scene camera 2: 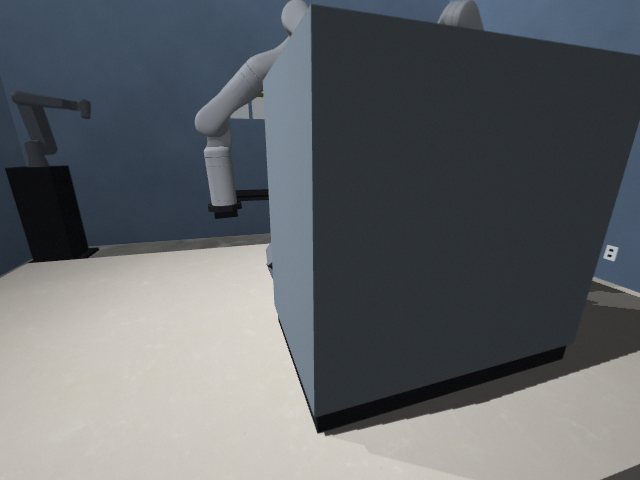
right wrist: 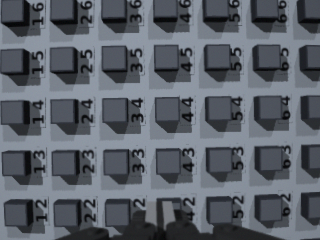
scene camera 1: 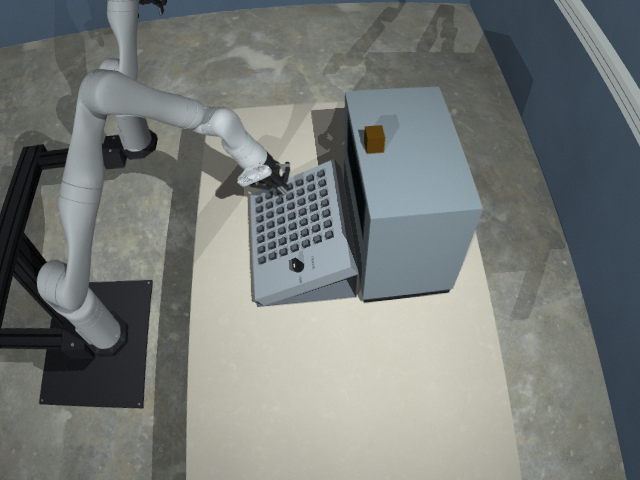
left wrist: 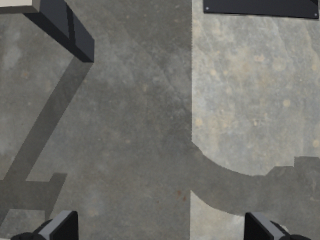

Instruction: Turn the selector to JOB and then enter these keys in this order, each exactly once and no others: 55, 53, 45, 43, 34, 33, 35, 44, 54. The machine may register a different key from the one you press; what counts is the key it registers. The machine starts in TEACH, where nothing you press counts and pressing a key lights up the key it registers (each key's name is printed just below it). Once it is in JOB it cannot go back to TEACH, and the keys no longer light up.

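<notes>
There is a sloped grey key panel that I can see, and I see my right gripper as well.
</notes>
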